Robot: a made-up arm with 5 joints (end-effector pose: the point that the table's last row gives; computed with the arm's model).
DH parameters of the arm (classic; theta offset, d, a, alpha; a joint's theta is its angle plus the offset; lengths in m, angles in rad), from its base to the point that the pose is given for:
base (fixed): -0.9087 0 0.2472 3.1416
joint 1: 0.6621 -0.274 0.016 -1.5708
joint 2: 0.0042 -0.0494 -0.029 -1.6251
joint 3: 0 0.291 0.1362 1.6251
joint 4: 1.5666 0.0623 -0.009 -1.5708
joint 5: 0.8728 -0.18 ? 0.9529
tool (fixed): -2.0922 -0.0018 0 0
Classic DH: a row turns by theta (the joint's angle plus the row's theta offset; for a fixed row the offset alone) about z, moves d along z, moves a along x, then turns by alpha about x.
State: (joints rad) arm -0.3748 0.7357 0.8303 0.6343 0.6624
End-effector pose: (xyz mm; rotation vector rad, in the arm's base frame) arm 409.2 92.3 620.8 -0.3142 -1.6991 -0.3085
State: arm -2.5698 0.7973 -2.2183 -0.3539 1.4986
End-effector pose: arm 217.9 -440.8 261.0 0.1115 0.0265 -1.3695
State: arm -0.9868 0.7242 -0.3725 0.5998 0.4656
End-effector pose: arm 122.3 -107.8 757.7 0.0927 -2.1237 -1.0152
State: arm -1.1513 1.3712 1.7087 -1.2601 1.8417
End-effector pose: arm 133.0 -86.0 238.5 -2.2885 -0.4897 0.9064
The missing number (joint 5, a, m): 0.162
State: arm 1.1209 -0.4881 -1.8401 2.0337 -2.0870
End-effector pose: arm 210.3 -299.2 756.9 -0.8483 -1.5797 -1.8481
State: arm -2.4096 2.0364 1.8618 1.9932 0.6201
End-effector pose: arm -149.6 -371.0 -51.9 -1.0867 0.4842 -1.7612
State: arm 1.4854 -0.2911 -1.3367 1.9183 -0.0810
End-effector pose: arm 14.0 -312.5 680.3 2.7258 -0.1452 1.4026
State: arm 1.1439 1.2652 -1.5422 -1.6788 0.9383
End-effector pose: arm 222.2 -154.1 384.6 -0.3809 1.4961 2.0863
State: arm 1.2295 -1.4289 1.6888 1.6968 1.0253
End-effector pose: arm -205.9 -577.7 471.0 0.0183 1.7993 1.9140
